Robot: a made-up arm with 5 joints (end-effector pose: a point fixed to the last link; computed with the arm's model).
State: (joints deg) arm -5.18 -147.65 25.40 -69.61 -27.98
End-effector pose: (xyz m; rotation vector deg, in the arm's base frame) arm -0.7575 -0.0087 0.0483 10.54 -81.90 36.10
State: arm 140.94 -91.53 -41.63 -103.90 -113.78
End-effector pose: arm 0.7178 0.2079 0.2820 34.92 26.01 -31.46
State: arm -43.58 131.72 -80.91 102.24 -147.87
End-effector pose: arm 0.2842 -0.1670 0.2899 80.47 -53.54 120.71
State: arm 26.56 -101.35 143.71 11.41 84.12
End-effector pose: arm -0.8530 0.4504 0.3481 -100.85 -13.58 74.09
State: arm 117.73 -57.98 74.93 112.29 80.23
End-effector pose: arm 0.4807 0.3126 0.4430 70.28 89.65 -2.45
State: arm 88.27 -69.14 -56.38 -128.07 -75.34
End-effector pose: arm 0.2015 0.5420 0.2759 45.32 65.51 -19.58
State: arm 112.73 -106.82 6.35 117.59 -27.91
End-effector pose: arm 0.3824 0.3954 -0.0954 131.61 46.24 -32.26
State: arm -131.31 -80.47 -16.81 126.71 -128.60
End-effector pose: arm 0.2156 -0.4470 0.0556 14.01 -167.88 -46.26
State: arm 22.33 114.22 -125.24 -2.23 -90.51
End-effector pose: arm 0.3011 -0.4241 0.1043 -125.76 68.13 -93.87
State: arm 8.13 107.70 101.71 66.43 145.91
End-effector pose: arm 0.1191 0.2987 -0.0569 -82.69 -109.19 -99.36
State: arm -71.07 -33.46 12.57 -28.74 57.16
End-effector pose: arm -0.1764 -0.4907 0.8934 7.06 3.79 3.12
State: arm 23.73 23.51 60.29 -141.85 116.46
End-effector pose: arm -0.0377 -0.1469 0.4639 51.64 -144.43 30.55
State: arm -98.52 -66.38 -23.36 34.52 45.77
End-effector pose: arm 0.1926 -0.9172 0.3824 98.43 -39.89 63.32
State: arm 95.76 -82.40 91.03 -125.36 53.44
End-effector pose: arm -0.1208 0.5082 0.4167 110.24 -1.60 -87.05
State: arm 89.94 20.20 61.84 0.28 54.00
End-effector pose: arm 0.0478 -0.0544 0.9139 6.52 -26.84 152.18
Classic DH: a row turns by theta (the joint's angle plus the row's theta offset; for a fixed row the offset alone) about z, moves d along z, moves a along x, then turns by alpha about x. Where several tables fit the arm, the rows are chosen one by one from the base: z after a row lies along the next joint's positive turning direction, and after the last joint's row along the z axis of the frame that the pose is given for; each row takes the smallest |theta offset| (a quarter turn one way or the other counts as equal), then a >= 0, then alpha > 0; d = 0 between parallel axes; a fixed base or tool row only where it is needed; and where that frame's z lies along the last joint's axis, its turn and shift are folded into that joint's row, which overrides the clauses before.
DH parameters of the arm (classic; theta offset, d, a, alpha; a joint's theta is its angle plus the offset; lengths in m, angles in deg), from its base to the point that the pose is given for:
base (fixed): 0 0 0 180
joint 1: 0 -0.28 -0.25 90
joint 2: 0 -0.04 0.04 -90
joint 3: 0 -0.43 -0.08 -90
joint 4: 0 -0.16 -0.04 90
joint 5: 5.19 0 0.1105 180
tool (fixed): 5.19 0.27 0 0

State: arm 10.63 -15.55 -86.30 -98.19 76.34
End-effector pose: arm -0.3251 0.2172 0.6803 -96.46 12.20 -13.75
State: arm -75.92 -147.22 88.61 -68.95 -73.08
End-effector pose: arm 0.0072 -0.8185 0.0041 -117.02 75.43 -102.78
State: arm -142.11 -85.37 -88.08 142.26 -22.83
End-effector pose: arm 0.6123 -0.0580 0.1379 -95.88 6.09 27.09
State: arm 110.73 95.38 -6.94 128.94 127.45
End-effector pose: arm 0.0331 0.0541 0.4489 -13.58 38.64 114.95
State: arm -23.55 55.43 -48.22 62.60 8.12
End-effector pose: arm 0.1692 -0.1069 0.8366 42.17 4.86 39.56
